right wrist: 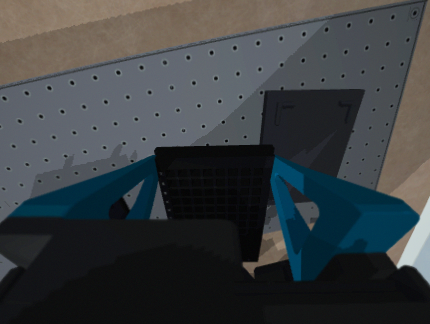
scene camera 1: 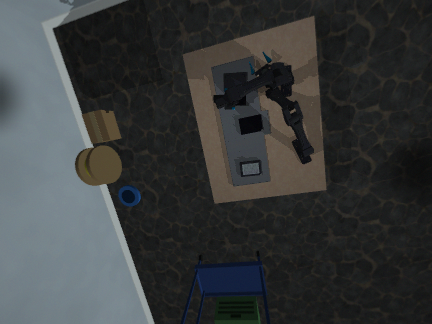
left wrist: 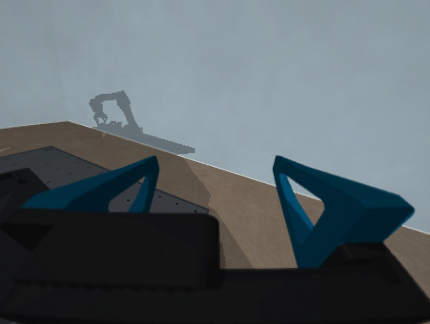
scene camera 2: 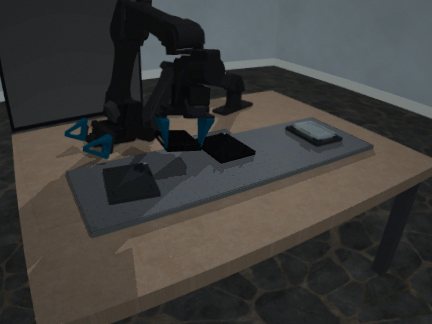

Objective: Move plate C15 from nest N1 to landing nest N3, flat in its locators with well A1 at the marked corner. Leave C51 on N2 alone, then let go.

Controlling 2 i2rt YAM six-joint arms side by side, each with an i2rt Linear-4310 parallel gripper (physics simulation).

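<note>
My right gripper (scene camera 1: 229, 100) (scene camera 2: 184, 145) (right wrist: 214, 162) is shut on a black plate (scene camera 2: 182, 139) (right wrist: 215, 200) with a grid of wells, held above the grey pegboard (scene camera 1: 247, 147) (scene camera 2: 270, 170) (right wrist: 195, 72). Its label and well A1 are not readable. A dark nest (scene camera 1: 235, 79) (scene camera 2: 131, 185) (right wrist: 310, 122) with corner locators lies bare at one end, beyond the held plate in the right wrist view. A black block (scene camera 1: 250, 124) (scene camera 2: 227, 147) lies mid-board; whether it carries a plate is unclear. A pale plate (scene camera 1: 250, 168) (scene camera 2: 314, 130) sits in the other end nest. My left gripper (scene camera 1: 257, 58) (scene camera 2: 75, 140) (left wrist: 215, 162) is open and empty.
The pegboard lies on a wooden table (scene camera 1: 295, 175) (scene camera 2: 220, 255). The left arm's base and the right arm's base stand behind the board in scene camera 2. A blue cart (scene camera 1: 230, 278), a blue bowl (scene camera 1: 122, 196) and a cardboard box (scene camera 1: 111, 126) are on the floor away from the table.
</note>
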